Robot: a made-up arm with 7 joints.
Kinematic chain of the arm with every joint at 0, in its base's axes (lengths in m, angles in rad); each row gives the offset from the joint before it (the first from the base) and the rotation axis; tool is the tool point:
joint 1: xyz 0 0 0 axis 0 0.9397 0.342
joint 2: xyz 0 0 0 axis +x
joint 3: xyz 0 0 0 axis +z
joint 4: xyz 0.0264 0 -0.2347 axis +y
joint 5: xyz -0.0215 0 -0.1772 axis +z
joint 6: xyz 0 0 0 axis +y
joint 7: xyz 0 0 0 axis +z
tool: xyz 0 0 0
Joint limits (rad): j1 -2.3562..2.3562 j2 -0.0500..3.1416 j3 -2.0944..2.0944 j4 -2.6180..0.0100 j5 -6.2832..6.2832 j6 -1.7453..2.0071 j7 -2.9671..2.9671
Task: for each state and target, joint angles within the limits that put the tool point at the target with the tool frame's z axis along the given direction. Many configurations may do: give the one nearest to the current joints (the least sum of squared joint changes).
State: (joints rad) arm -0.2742 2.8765 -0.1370 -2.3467 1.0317 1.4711 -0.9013
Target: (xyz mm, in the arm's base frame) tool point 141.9 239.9 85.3 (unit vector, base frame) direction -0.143 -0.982 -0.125
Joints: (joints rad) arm -0.0605 2.4870 -0.7996 -1.8353 0.4532 1.1622 -0.9013
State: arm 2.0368 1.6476 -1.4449 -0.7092 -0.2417 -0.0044 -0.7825
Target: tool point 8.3 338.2 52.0 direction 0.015 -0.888 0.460
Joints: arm 1.5386 2.5325 -1.2282 -1.4460 -0.8886 0.7890 -0.7825
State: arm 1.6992 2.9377 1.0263 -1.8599 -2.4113 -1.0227 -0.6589
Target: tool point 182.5 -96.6 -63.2 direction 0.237 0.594 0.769
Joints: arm 1.6128 3.1241 1.4618 -2.3115 -1.8640 -0.4903 -0.6589
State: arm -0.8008 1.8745 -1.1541 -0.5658 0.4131 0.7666 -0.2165
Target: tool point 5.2 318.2 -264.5 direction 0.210 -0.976 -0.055
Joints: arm 0.0017 1.0451 -1.4872 -0.3636 0.2004 0.9680 -0.2165
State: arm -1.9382 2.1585 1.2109 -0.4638 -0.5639 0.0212 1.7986
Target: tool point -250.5 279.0 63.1 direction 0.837 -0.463 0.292
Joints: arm -1.9503 2.1938 1.2163 -1.0623 -1.1878 0.4079 1.7986
